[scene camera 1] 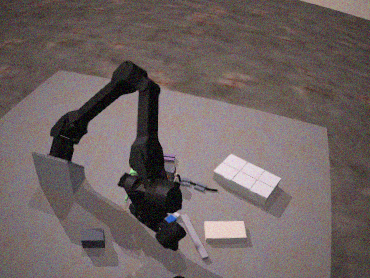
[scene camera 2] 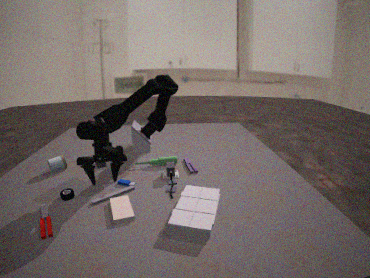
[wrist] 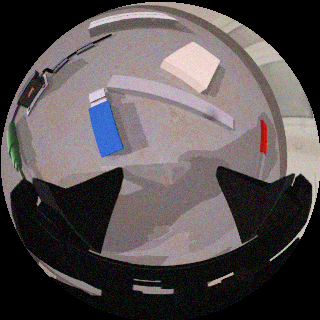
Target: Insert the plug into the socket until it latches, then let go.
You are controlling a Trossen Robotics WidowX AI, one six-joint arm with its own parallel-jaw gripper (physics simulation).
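Places are measured from the arm's base along level axes (x back, y right, z up), in centimetres.
Pixels of known places: gripper, fingertip midpoint: (scene camera 2: 105, 183) (wrist: 171, 171); arm's base, origin of the base link: (scene camera 1: 59, 159) (scene camera 2: 145, 133).
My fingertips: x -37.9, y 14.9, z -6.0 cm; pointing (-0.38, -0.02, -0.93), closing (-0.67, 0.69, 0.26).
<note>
For each thing: its top centre in the pictures, then the offset to it from my fingertips. "spot": a spot on its surface instead.
- blue stick with a white-silver end, middle of its top: (wrist: 100, 116) (scene camera 1: 170, 219) (scene camera 2: 126, 181) dx +0.8, dy -7.8, dz -0.1 cm
- grey bar, middle of its top: (wrist: 184, 97) (scene camera 1: 194, 235) (scene camera 2: 113, 193) dx -6.4, dy -4.0, dz -0.3 cm
- cream box, middle of its top: (wrist: 198, 57) (scene camera 1: 225, 229) (scene camera 2: 121, 206) dx -14.4, dy -7.6, dz +0.1 cm
- white block, middle of its top: (scene camera 2: 196, 204) (scene camera 1: 248, 174) dx -18.7, dy -29.4, dz +2.2 cm
- green screwdriver, middle of its top: (scene camera 2: 155, 158) dx +15.0, dy -19.0, dz +2.0 cm
- purple piece, middle of its top: (scene camera 2: 189, 163) dx +11.9, dy -33.2, dz -0.2 cm
- black roll, middle of its top: (scene camera 2: 66, 192) dx -6.0, dy +12.8, dz +0.5 cm
- red-handled pliers, surface spot: (scene camera 2: 47, 227) spot: dx -22.7, dy +13.1, dz -0.3 cm
- can, middle of its top: (scene camera 2: 55, 157) dx +14.9, dy +24.9, dz +5.0 cm
- dark block, middle of its top: (scene camera 1: 92, 234) dx +18.7, dy +5.6, dz +2.2 cm
The plug, a blue stick with a white-silver end (scene camera 1: 171, 218) (scene camera 2: 125, 182) (wrist: 106, 129), lies flat on the table. In the wrist view it is ahead of the left fingertip, outside the gap between the fingers. The socket, a small dark housing with a port and a cable (scene camera 2: 171, 169) (wrist: 31, 91), stands apart from the plug, at the far left of the wrist view; the arm partly hides it in scene camera 1. My gripper (scene camera 2: 104, 182) (wrist: 171, 171) is open and empty, pointing down above the table beside the plug.
A grey bar (scene camera 1: 194, 236) (wrist: 170, 95) lies close to the plug, with a cream box (scene camera 1: 225, 230) (wrist: 195, 62) beyond it. Also there: a white block (scene camera 1: 247, 175) (scene camera 2: 196, 205), green screwdriver (scene camera 2: 165, 161), purple piece (scene camera 2: 190, 166), black roll (scene camera 2: 67, 194), red-handled pliers (scene camera 2: 46, 227), can (scene camera 2: 57, 164), dark block (scene camera 1: 93, 238).
</note>
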